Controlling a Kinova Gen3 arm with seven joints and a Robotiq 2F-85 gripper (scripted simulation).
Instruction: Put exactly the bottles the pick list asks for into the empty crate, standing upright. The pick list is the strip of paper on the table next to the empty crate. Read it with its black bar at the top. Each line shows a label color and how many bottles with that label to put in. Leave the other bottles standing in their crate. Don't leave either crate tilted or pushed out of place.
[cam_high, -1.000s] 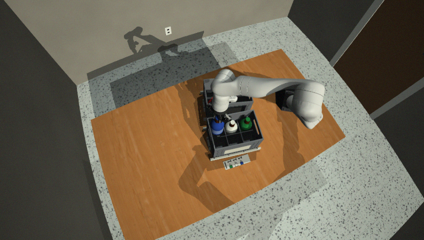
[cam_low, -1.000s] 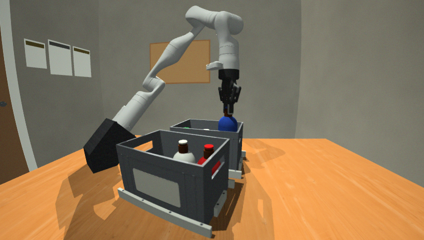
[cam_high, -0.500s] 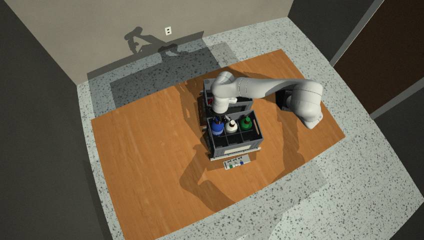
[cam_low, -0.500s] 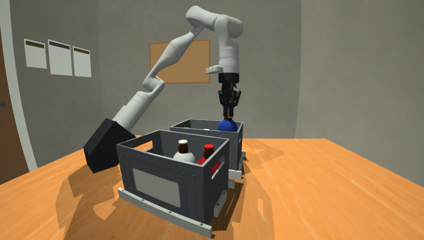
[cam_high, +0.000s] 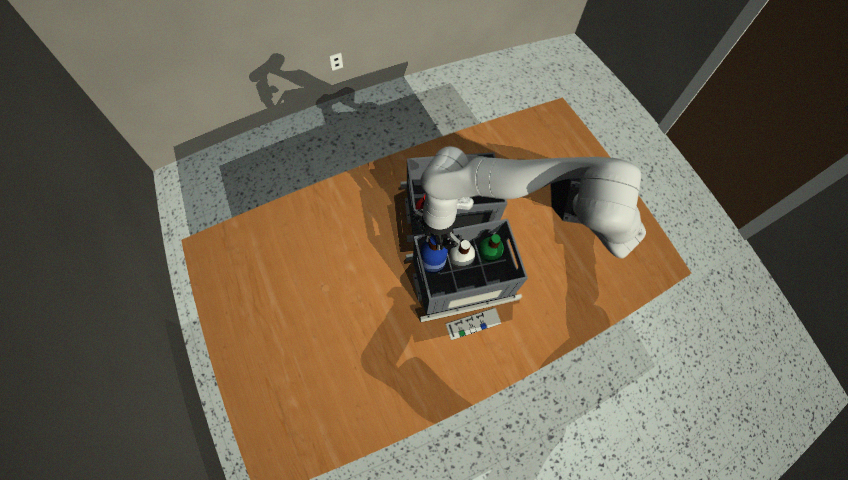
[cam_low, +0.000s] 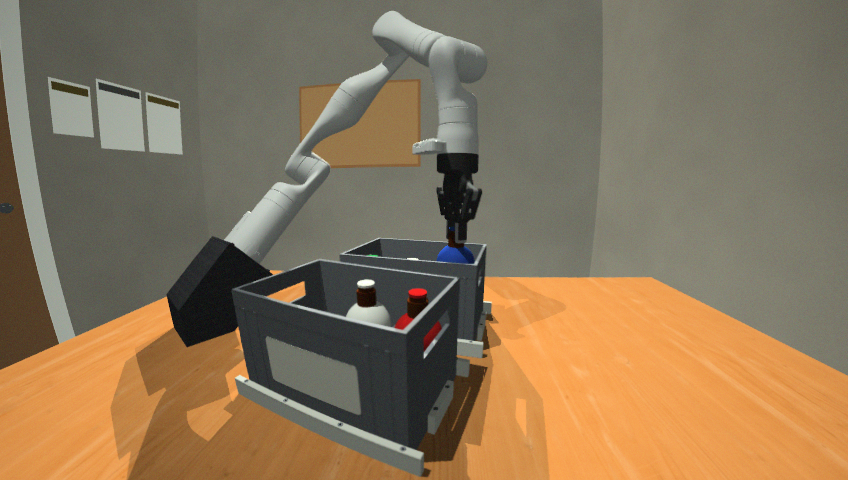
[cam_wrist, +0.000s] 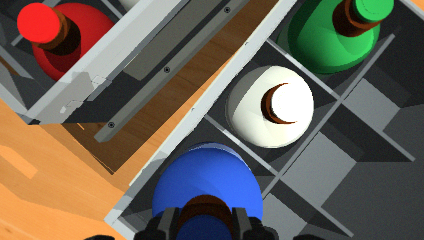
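The blue bottle lies 7 cm below my hand. From my hand the other things lie so: red bottle 16 cm to the right, 14 cm below, 3 cm behind; then green bottle 18 cm behind, 14 cm below, 2 cm to the left; then pick list 22 cm below, 19 cm to the left, 7 cm behind.
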